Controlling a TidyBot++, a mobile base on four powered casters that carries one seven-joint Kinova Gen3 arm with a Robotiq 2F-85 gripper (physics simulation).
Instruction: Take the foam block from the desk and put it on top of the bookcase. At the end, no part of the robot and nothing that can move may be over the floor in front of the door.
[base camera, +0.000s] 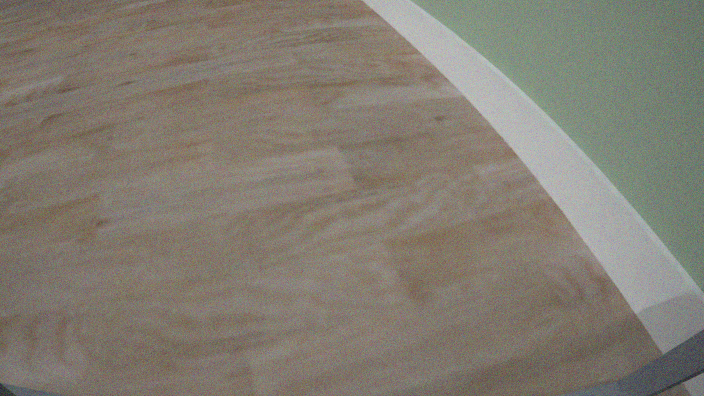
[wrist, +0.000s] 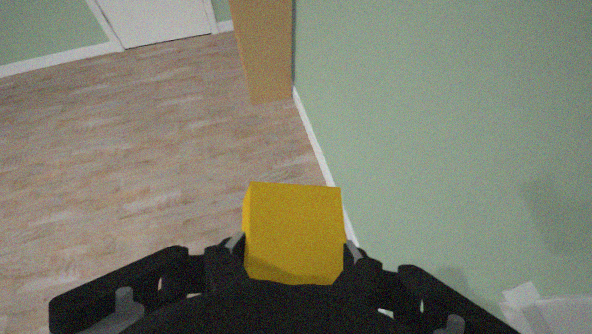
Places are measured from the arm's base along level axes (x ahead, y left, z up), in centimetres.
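Pixels of known places: gripper, fingertip midpoint: (wrist: 293, 249).
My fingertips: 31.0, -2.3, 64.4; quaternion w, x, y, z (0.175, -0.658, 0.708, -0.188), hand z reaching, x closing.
Behind a point stands the place of what it marks, as x, y, z.
The yellow foam block (wrist: 295, 232) {31.5, -2.4, 67.0} is in the lower middle of the wrist view, between the fingertips. My gripper (wrist: 293, 249) {31.0, -2.3, 64.4} is shut on it, with a finger against each side, and holds it above the floor. The bookcase (wrist: 267, 55) {150.5, 12.7, -3.2} shows at the top middle of the wrist view as a narrow wooden side panel, against the green wall; its top is out of view. The white door (wrist: 160, 20) {225.4, 108.1, -20.5} is at the upper left of the wrist view; its lower part shows, far from the block. The desk does not show in either view.
The green wall (base camera: 625, 90) {43.6, -35.8, -19.8} (wrist: 450, 125) {56.6, -32.1, 48.0} with a white baseboard (base camera: 540, 145) {50.6, -32.4, -34.7} (wrist: 313, 135) {114.6, -14.5, -30.9} runs close along the right side. A white ledge (wrist: 570, 310) {25.1, -39.4, 48.5} juts out at the lower right of the wrist view. Wooden floor (base camera: 250, 200) {43.7, 7.7, -39.6} (wrist: 125, 150) {108.6, 102.5, -39.7} stretches to the left.
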